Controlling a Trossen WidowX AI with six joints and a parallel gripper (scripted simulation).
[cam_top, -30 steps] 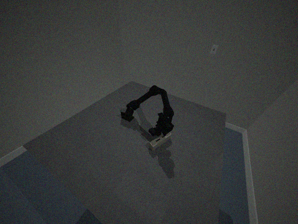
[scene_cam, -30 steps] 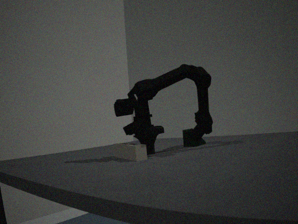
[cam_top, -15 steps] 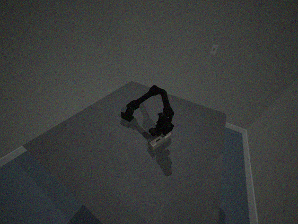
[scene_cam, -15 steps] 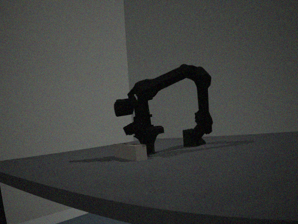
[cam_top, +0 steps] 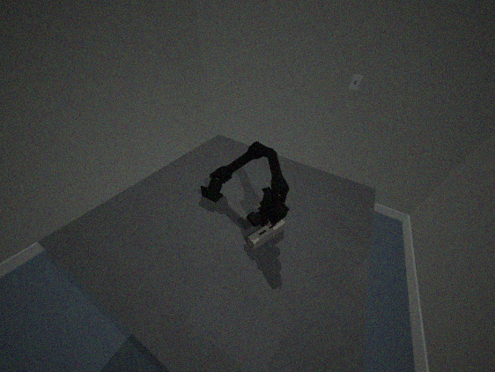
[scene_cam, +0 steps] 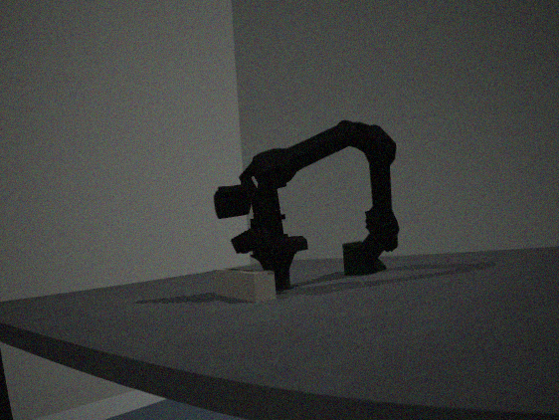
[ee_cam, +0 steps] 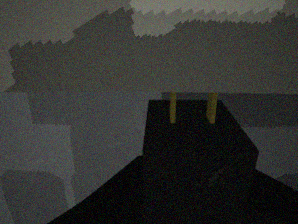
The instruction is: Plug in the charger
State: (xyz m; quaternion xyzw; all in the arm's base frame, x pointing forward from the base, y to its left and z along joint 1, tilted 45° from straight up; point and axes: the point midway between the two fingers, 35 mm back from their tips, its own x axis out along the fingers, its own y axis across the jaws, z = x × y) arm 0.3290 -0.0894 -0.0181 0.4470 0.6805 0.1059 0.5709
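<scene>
The charger is 2 cm ahead of my gripper tip, 1 cm to the right of it and 1 cm above it.
</scene>
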